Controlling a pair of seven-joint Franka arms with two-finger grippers.
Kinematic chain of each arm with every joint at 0, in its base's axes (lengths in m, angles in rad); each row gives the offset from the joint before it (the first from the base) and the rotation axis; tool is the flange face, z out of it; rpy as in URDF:
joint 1: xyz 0 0 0.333 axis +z
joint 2: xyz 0 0 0 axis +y
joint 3: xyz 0 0 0.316 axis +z
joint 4: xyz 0.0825 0 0 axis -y
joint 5: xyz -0.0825 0 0.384 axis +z
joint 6: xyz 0 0 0 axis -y
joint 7: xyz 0.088 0 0 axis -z
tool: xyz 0 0 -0.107 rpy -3.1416 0 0
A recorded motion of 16 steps. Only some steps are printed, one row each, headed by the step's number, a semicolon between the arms.
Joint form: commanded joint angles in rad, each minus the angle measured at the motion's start. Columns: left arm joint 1, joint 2, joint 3, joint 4, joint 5, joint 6, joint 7; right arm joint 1, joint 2, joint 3, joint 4, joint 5, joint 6, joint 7.
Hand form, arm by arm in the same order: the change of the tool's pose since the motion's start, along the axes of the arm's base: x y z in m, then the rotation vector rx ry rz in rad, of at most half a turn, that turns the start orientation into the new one. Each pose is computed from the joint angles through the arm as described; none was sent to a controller.
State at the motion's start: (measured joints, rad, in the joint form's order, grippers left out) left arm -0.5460 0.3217 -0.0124 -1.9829 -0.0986 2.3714 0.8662; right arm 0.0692 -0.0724 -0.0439 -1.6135 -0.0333 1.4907 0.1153
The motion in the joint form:
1: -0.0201 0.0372 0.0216 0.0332 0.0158 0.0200 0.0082; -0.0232 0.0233 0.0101 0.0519 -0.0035 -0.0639 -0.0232
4: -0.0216 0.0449 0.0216 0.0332 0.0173 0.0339 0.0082; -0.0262 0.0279 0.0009 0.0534 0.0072 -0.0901 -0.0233
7: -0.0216 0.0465 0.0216 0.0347 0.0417 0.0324 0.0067; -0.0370 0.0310 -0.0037 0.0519 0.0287 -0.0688 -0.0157
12: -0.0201 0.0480 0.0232 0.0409 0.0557 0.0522 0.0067; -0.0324 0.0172 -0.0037 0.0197 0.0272 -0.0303 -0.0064
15: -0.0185 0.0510 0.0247 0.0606 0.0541 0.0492 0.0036; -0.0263 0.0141 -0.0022 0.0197 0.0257 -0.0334 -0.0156
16: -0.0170 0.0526 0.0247 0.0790 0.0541 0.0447 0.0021; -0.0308 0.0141 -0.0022 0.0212 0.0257 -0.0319 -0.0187
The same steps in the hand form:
1: 0.0096 -0.0051 -0.0067 0.0089 -0.0249 -0.0171; 0.0007 -0.0070 0.0066 -0.0040 0.0359 0.0077
4: 0.0102 -0.0063 -0.0101 0.0073 -0.0312 -0.0188; -0.0009 -0.0123 0.0028 0.0071 0.0653 -0.0044
7: 0.0104 -0.0063 -0.0106 0.0231 -0.0390 -0.0342; 0.0024 -0.0178 0.0021 0.0284 0.0483 -0.0251
12: 0.0147 -0.0065 -0.0069 0.0203 -0.0660 -0.0396; 0.0022 -0.0157 -0.0024 0.0269 0.0281 -0.0294
15: 0.0203 -0.0078 -0.0004 0.0127 -0.0771 -0.0323; 0.0009 -0.0119 -0.0010 0.0259 0.0283 -0.0127
16: 0.0248 -0.0095 0.0063 0.0062 -0.0875 -0.0292; 0.0011 -0.0142 -0.0002 0.0262 0.0253 -0.0141

